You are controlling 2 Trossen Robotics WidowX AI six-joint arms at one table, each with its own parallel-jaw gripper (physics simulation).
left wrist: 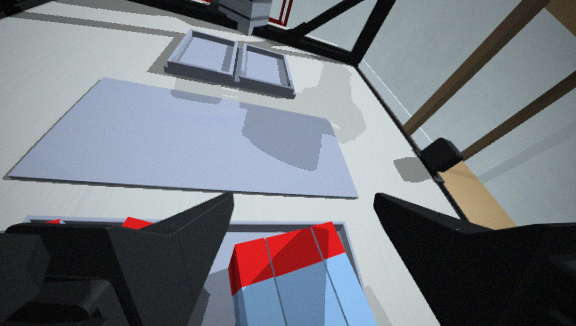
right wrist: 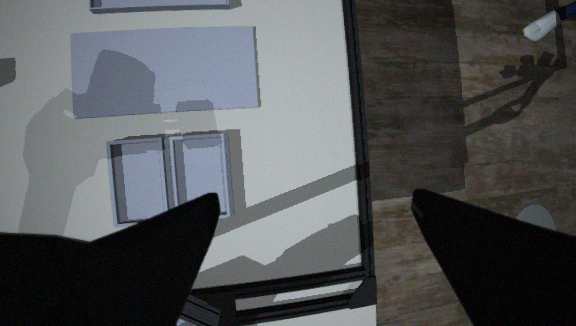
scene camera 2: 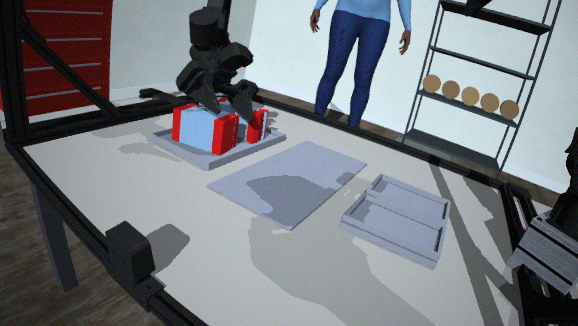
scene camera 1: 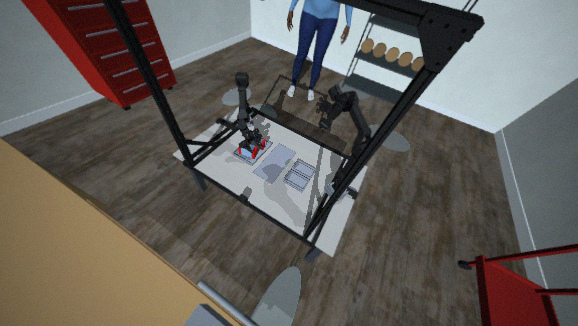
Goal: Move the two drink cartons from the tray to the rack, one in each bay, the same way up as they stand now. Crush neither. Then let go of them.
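Places are measured from the left arm's base along level axes (x ahead, y left, z up), in centimetres.
Where they show: left gripper, between the fingertips: (left wrist: pixel 304 199) (scene camera 2: pixel 236 117) (scene camera 1: pixel 257 150); right gripper, between the fingertips: (right wrist: pixel 314 200) (scene camera 2: pixel 467 15); right arm's base, origin of its link: (scene camera 2: pixel 570 229).
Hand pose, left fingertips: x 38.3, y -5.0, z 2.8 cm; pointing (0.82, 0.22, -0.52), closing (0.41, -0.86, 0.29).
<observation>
Each offset is from my left fingertips to the centre of the thing. "pt": to the spot under its first point.
Two light-blue cartons with red ends sit side by side on the grey tray (scene camera 1: pixel 243 161) (scene camera 2: pixel 187 157) (left wrist: pixel 280 228). The near carton @[dx -6.2, dy -4.3, dz -4.3 cm] (scene camera 1: pixel 247 151) (scene camera 2: pixel 197 127) (left wrist: pixel 300 295) lies between the fingers' lines in the left wrist view; the far carton @[pt dx -5.5, dy +6.5, dz -3.8 cm] (scene camera 2: pixel 255 126) (left wrist: pixel 136 222) is partly hidden by a finger there. My left gripper (scene camera 1: pixel 254 145) (scene camera 2: pixel 234 116) (left wrist: pixel 304 199) is open, pointing down at the near carton's top. My right gripper (scene camera 1: pixel 325 106) (right wrist: pixel 314 200) is open and empty, high near the table's edge. The two-bay rack @[dx +25.5, dy +22.2, dz -7.3 cm] (scene camera 1: pixel 300 174) (scene camera 2: pixel 387 246) (left wrist: pixel 200 74) (right wrist: pixel 226 170) has both bays empty.
A thin flat grey plate (scene camera 1: pixel 280 152) (scene camera 2: pixel 300 160) (left wrist: pixel 150 140) (right wrist: pixel 210 65) lies between tray and rack. A black frame surrounds the table, with a black block @[pt dx +30.3, dy -19.8, dz -3.2 cm] (scene camera 2: pixel 130 252) (left wrist: pixel 441 154) on one edge. A person (scene camera 1: pixel 313 45) (scene camera 2: pixel 352 55) stands behind the table.
</observation>
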